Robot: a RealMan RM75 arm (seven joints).
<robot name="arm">
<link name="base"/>
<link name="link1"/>
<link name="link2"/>
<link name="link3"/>
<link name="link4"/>
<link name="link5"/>
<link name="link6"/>
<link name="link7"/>
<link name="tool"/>
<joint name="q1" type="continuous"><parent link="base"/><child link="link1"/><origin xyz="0 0 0.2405"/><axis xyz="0 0 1"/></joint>
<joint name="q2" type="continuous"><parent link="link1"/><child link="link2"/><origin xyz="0 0 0" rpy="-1.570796 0 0"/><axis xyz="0 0 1"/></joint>
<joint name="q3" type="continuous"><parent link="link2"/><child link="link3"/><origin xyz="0 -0.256 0" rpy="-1.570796 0 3.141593"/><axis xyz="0 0 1"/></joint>
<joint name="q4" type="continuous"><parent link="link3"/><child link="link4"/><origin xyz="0 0 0" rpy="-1.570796 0 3.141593"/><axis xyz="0 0 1"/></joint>
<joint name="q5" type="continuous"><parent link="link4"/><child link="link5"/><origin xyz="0 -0.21 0" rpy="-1.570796 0 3.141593"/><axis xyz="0 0 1"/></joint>
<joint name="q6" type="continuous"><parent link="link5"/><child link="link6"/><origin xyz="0 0 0" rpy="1.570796 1.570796 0"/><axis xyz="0 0 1"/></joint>
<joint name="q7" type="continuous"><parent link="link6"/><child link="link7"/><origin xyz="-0.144 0 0" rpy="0 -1.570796 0"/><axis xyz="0 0 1"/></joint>
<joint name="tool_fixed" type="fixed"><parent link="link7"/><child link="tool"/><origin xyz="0 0 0" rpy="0 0 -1.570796"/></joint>
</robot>
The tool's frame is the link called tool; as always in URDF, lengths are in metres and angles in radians. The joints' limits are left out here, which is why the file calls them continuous.
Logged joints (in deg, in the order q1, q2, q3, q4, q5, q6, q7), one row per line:
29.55, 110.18, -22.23, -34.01, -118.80, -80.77, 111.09
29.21, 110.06, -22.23, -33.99, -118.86, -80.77, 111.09
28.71, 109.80, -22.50, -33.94, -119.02, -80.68, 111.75
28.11, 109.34, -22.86, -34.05, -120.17, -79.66, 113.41
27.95, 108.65, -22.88, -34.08, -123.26, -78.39, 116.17
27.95, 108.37, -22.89, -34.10, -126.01, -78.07, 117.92
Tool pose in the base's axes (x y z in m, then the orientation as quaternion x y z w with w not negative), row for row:
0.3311, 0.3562, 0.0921, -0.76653, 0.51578, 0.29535, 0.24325
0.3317, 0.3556, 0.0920, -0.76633, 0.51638, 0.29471, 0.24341
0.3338, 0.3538, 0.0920, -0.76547, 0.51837, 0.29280, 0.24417
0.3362, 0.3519, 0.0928, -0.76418, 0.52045, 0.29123, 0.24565
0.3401, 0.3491, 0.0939, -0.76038, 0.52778, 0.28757, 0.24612
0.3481, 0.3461, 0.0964, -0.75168, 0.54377, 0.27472, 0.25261
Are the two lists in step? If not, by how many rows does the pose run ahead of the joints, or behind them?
The pose runs 2 rows behind the joints: the pose in row i belongs to the joints in row i - 2.
